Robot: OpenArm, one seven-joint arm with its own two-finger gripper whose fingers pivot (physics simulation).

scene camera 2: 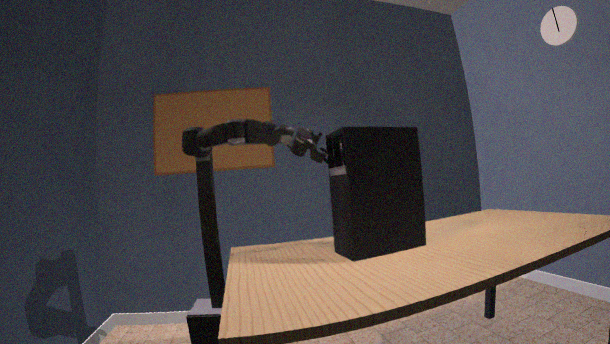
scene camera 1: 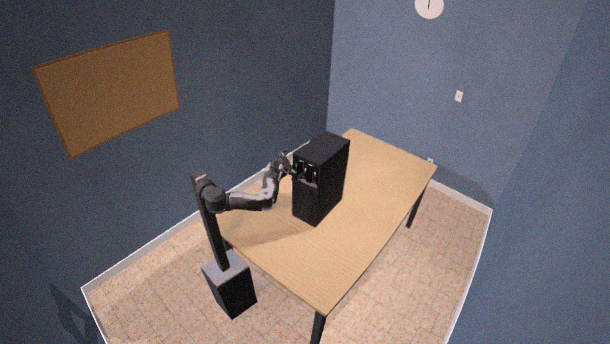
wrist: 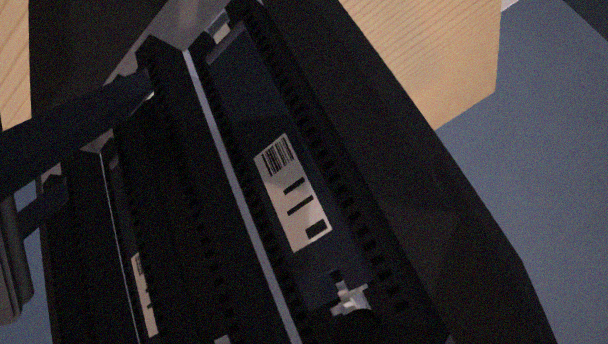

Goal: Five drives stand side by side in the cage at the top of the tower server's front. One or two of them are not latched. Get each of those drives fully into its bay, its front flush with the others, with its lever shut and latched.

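Observation:
The black tower server (scene camera 1: 330,180) (scene camera 2: 385,192) stands upright on the table, its drive cage (scene camera 1: 306,171) at the top front. In the wrist view, the rightmost drive (wrist: 270,115) has its lever lying shut along its front. Left of it, a dark lever (wrist: 65,122) stands swung out from the cage and reaches to the left edge. A second outswung lever (wrist: 42,205) partly shows below it. A labelled drive front (wrist: 144,295) shows between them, lower down. My gripper (scene camera 1: 291,163) (scene camera 2: 323,148) is open at the cage front; part of one finger shows at the wrist view's left edge. Contact with a lever cannot be told.
The wooden table (scene camera 1: 380,200) (scene camera 2: 300,290) bears the tower. The arm's post (scene camera 1: 213,235) (scene camera 2: 207,225) stands at the table's near end. A pale divider (wrist: 225,165) runs beside the rightmost drive. A corkboard (scene camera 1: 110,92) (scene camera 2: 212,110) hangs on the wall behind.

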